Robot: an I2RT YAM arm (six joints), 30 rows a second.
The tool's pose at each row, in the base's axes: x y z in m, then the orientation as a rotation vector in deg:
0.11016, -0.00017, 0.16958, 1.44, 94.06, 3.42
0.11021, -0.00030, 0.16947, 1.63, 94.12, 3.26
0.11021, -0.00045, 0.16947, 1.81, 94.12, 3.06
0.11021, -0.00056, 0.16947, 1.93, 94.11, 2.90
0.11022, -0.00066, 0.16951, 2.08, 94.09, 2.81
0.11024, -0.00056, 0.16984, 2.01, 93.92, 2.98
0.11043, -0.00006, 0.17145, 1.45, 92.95, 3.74
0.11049, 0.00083, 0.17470, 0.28, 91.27, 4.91
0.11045, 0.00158, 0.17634, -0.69, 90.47, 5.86
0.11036, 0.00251, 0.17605, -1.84, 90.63, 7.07
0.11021, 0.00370, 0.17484, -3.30, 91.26, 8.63
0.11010, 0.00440, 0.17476, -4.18, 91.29, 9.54
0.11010, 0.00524, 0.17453, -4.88, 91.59, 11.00
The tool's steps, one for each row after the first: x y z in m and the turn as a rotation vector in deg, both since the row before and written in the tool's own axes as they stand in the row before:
0.00010, -0.00014, 0.00005, 0.22, 0.05, 0.03
-0.00001, -0.00015, 0.00000, 0.24, -0.01, 0.00
-0.00001, -0.00011, 0.00000, 0.18, -0.02, -0.02
-0.00005, -0.00010, 0.00001, 0.15, -0.02, 0.04
-0.00032, 0.00012, 0.00000, -0.16, -0.16, 0.06
-0.00159, 0.00059, 0.00009, -0.87, -0.94, 0.10
-0.00319, 0.00107, -0.00008, -1.54, -1.62, -0.05
-0.00159, 0.00084, -0.00004, -1.25, -0.74, -0.04
0.00034, 0.00092, -0.00002, -1.49, 0.24, 0.04
0.00128, 0.00113, -0.00002, -1.89, 0.75, 0.08
0.00012, 0.00070, -0.00001, -1.13, 0.11, 0.01
0.00028, 0.00081, 0.00013, -1.36, 0.38, 0.49

